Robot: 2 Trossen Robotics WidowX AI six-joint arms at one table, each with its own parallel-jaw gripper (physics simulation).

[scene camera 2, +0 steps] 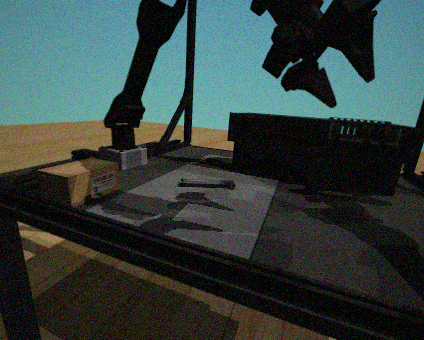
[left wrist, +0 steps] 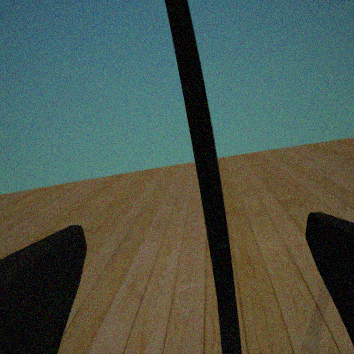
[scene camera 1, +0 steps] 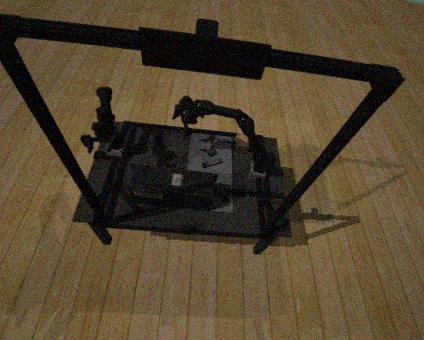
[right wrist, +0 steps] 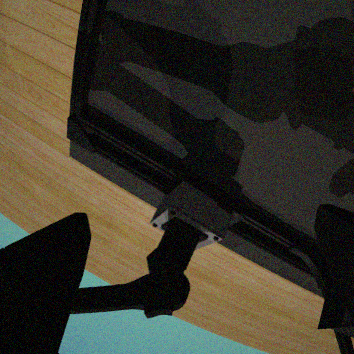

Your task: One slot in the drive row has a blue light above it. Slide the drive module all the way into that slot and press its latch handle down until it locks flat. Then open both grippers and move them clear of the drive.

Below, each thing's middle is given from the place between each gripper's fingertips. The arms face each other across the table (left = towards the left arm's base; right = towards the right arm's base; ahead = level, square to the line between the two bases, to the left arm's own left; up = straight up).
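My left gripper, going from the cardboard box (scene camera 2: 76,183), is 350 mm above it, 510 mm short of it and 730 mm to the left of it.
My right gripper's 12 cm short of that same cardboard box, 45 cm to the left of it and 19 cm above it. Going by its middle, the box is nearer to my right gripper than to my left gripper.
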